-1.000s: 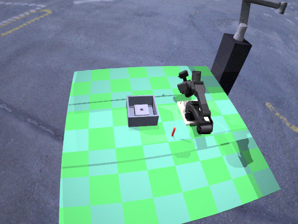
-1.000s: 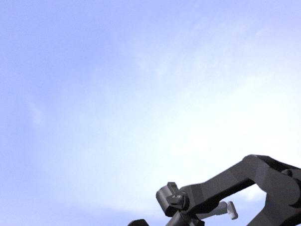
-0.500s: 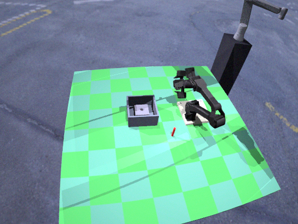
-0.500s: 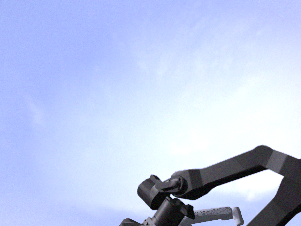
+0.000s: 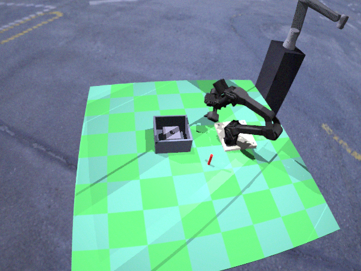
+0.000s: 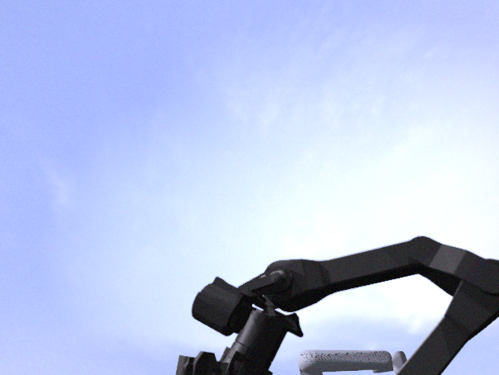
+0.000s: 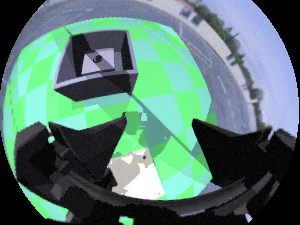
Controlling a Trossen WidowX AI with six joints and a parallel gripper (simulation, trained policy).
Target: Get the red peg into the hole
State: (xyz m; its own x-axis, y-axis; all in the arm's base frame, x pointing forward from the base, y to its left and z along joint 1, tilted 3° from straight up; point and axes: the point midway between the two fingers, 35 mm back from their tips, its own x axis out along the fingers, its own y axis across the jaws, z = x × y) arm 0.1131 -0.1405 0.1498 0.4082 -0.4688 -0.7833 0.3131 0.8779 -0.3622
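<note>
My gripper tip is 30 mm short of the red peg, 280 mm to the right of it and 100 mm above it. The rest, counted from my gripper tip: grey plate: 200 mm ahead, 90 mm to the left, 90 mm below; then open box: 200 mm ahead, 90 mm to the left, 110 mm below.
</note>
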